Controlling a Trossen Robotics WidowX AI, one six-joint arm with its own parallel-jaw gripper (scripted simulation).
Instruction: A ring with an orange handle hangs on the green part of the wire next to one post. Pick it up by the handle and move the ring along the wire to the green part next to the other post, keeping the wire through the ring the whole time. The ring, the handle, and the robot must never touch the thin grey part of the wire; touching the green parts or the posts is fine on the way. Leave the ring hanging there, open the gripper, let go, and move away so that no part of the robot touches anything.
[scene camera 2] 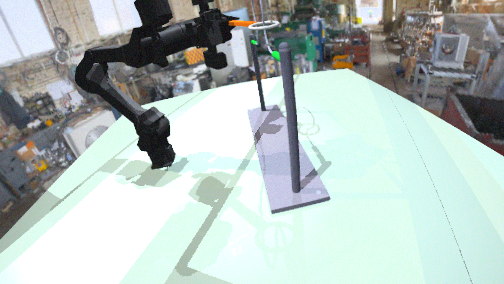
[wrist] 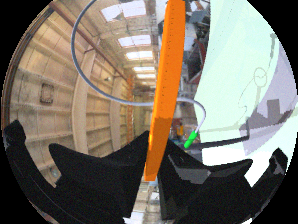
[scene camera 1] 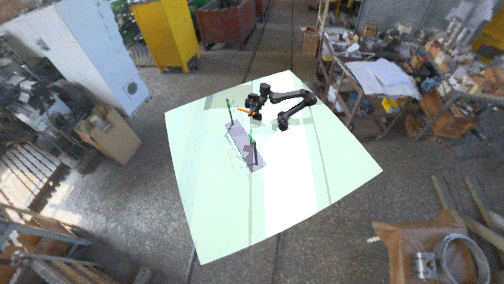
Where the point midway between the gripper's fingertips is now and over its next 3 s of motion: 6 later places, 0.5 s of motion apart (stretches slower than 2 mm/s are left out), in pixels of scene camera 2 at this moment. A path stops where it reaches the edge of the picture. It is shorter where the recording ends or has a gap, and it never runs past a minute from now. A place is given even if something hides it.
My gripper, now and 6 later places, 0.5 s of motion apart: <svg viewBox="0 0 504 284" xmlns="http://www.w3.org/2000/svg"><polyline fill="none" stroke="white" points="238,20 237,14 237,18 239,23 240,29 241,34 242,38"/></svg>
